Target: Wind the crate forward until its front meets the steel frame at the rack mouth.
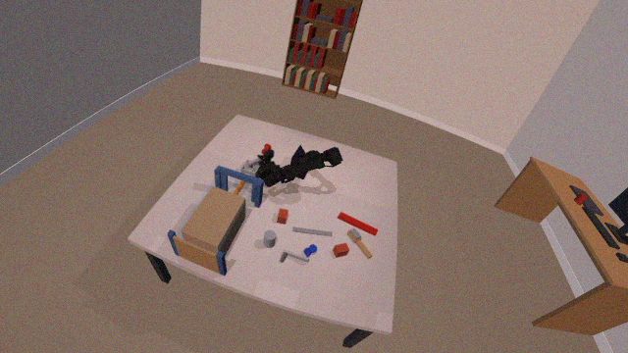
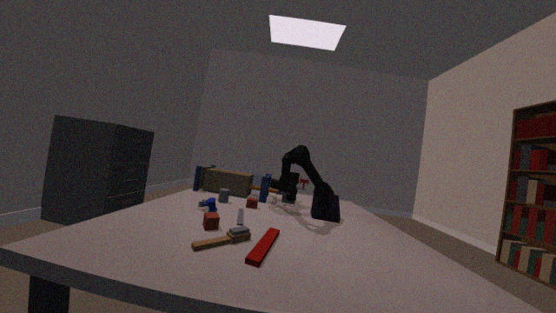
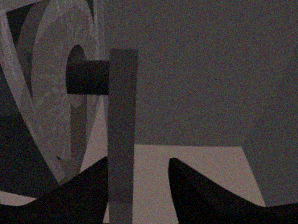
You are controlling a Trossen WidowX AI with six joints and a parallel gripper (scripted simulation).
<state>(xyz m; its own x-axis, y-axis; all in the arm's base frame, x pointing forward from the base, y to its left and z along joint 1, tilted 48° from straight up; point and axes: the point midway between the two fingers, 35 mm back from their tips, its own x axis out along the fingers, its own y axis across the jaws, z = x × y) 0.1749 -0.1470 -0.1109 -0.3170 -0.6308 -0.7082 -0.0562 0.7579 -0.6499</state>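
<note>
My gripper tip is now 1 cm past the winch handle and 1 cm to the right of it. The rest, counted from my gripper tip: blue frame: 20 cm ahead, 2 cm below; then red knob: 4 cm behind, 3 cm to the left, 3 cm above; then grey winch: 3 cm ahead, 2 cm to the right, 9 cm below.
</note>
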